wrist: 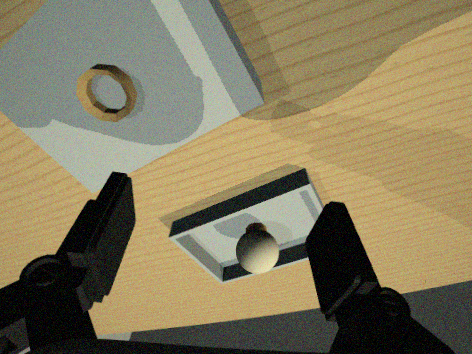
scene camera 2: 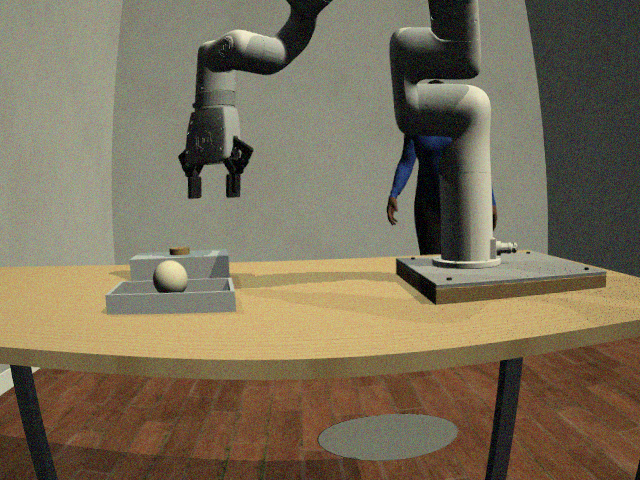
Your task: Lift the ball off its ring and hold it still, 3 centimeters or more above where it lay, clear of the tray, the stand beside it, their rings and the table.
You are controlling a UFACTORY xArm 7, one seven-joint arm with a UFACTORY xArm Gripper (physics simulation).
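Frame: origin at the arm's base, x ahead, y left, z up, level; millimetres.
Seen in the pictures: gripper, between the fingertips: (wrist: 227, 210) (scene camera 2: 213, 198); arm's base, origin of its link: (scene camera 2: 466, 263).
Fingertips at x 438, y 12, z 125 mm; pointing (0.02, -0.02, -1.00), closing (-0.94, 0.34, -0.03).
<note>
Pixels of each thing's top centre, then the offset from my fingertips to it. "pt": a spot on its surface instead. Level surfaces: height alone.
- cream ball, centre of its top: (wrist: 258, 270) (scene camera 2: 168, 260) dx +6, dy +193, dz -88 mm
- shallow grey tray, centre of its top: (wrist: 257, 244) (scene camera 2: 170, 286) dx +6, dy +193, dz -126 mm
- empty wooden ring, a spot on its surface: (wrist: 82, 95) pt dx +105, dy -38, dz -92 mm
- wooden table, height of its surface: dz -154 mm
The cream ball (scene camera 2: 170, 276) (wrist: 257, 252) sits on its small brown ring (wrist: 256, 228) inside the shallow grey tray (scene camera 2: 170, 303) (wrist: 240, 204). The grey stand (scene camera 2: 144, 268) (wrist: 40, 75) is beside the tray, behind it in the scene view, and bears an empty wooden ring (scene camera 2: 179, 251) (wrist: 82, 95) on its top. My gripper (scene camera 2: 214, 196) (wrist: 227, 210) is open and empty, fingers pointing down. It hangs well above the tray and the stand, and a little right of the ball in the scene view. The ball's contact with its ring is partly hidden.
The wooden table (scene camera 2: 310, 330) (wrist: 165, 310) bears the tray, the stand and the robot's base plate (scene camera 2: 547, 271), which is at the right in the scene view. A person in blue (scene camera 2: 431, 149) stands behind the arm's base. The stand rises higher than the tray walls.
</note>
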